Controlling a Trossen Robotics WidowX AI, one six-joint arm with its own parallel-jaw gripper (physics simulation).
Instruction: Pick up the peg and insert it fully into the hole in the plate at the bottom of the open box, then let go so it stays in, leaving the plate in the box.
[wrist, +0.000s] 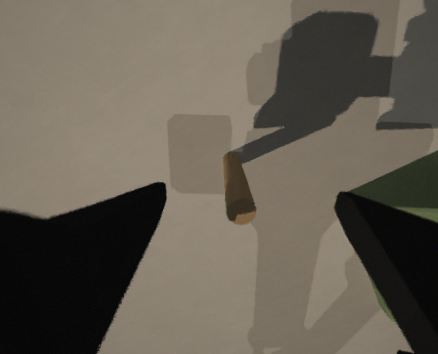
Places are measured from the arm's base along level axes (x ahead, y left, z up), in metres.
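Pixels of known places: gripper, between the fingertips: (250, 195).
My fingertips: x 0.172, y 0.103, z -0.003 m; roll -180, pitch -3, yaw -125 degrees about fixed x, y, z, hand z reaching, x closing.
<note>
Behind a point stands the place of what it marks.
The peg (239, 187) @(x 0.180, y 0.105, z -0.002 m) is a brown wooden cylinder near the middle of the wrist view. It stands upright on the table, seen from above, with part of its top end in shadow. My gripper (250, 195) @(x 0.172, y 0.103, z -0.003 m) is open, with one black finger to the left of the peg and one to the right, and neither touches it. The peg shows in the gap between the fingertips, a little nearer the left one. A green box (407, 182) @(x 0.091, y 0.002, z -0.050 m) shows in part at the right edge, partly hidden behind the right finger. The plate and its hole do not show.
The beige table top (90, 100) @(x 0.270, y 0.172, z -0.070 m) spreads around the peg. Dark shadows of the arm and gripper fall over it at the upper right, and paler shadows run down past the peg. The green box lies close behind the right finger.
</note>
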